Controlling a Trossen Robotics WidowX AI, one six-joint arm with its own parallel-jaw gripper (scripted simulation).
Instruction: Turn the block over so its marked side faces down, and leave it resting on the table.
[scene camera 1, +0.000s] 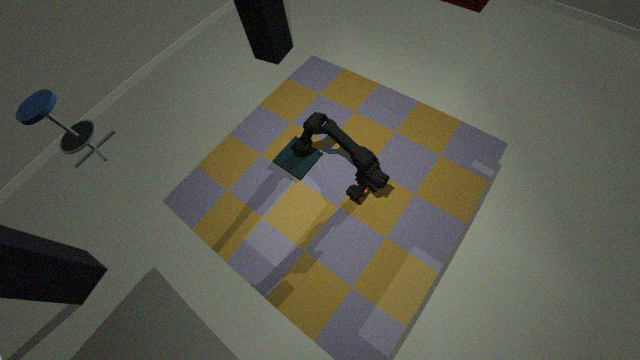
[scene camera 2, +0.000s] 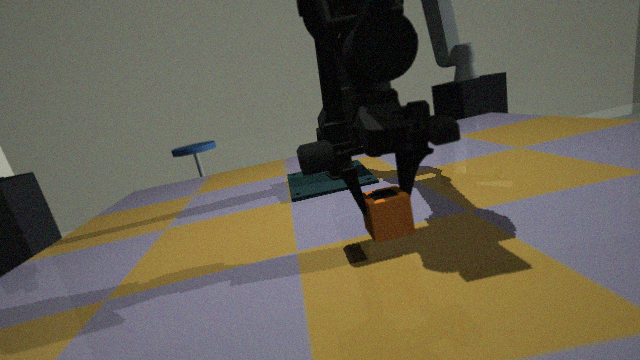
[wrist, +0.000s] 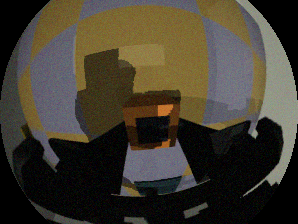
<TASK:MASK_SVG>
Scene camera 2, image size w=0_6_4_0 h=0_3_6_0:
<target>my gripper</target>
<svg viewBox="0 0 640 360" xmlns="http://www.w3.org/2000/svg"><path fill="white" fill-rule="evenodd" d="M391 81L369 83L341 90L350 141L331 145L327 140L321 140L300 145L297 149L302 174L312 175L329 171L332 176L340 175L364 216L367 215L366 204L359 184L357 168L351 163L350 157L360 154L366 154L369 157L381 157L384 154L395 153L399 188L410 196L421 162L427 155L434 152L434 149L429 148L428 143L440 146L458 142L461 139L457 120L452 116L430 116L430 107L425 100L408 102L407 105L401 106L398 91L392 88Z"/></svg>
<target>orange block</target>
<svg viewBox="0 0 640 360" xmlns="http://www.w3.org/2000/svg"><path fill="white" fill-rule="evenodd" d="M396 185L362 193L367 210L367 215L363 215L365 228L375 243L416 234L410 196Z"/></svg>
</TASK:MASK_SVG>
